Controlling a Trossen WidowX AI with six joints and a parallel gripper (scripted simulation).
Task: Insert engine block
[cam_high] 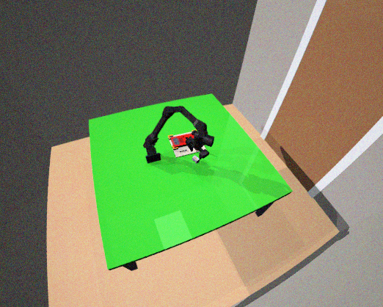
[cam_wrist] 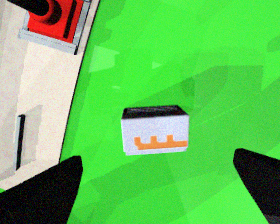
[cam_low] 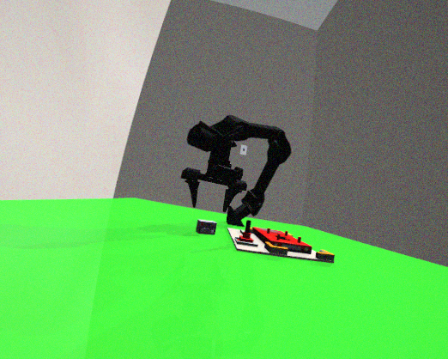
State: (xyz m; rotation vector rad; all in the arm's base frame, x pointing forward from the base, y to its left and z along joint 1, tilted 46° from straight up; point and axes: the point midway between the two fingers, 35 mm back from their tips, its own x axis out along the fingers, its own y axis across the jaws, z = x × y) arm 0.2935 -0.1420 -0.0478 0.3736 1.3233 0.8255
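The engine block lies 50 mm below my gripper tip.
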